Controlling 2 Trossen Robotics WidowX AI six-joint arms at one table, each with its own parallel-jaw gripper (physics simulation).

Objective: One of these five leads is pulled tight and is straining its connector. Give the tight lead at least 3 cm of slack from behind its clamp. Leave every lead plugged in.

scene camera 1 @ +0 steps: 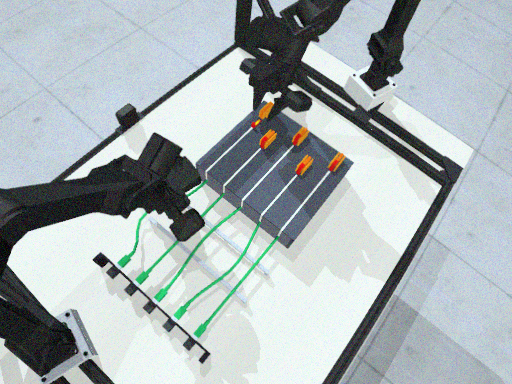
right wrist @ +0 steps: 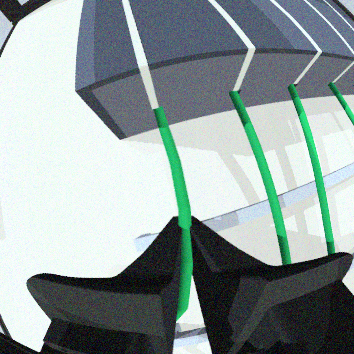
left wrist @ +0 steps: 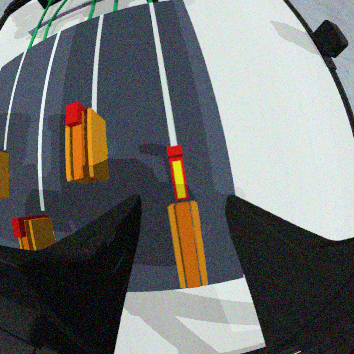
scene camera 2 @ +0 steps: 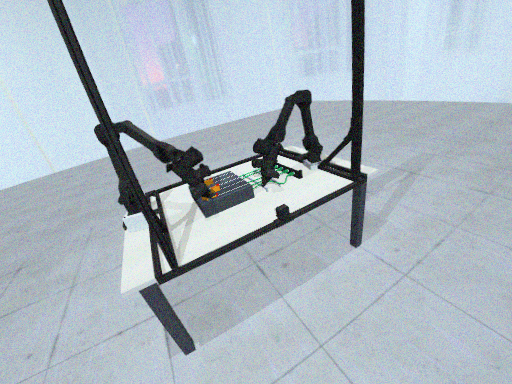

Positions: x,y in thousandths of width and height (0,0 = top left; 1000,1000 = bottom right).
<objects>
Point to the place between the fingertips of my left gripper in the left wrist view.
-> At 521,575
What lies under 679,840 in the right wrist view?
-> My right gripper.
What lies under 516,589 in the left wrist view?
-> An orange clamp.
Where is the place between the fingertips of my right gripper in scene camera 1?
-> At 362,522
</objects>
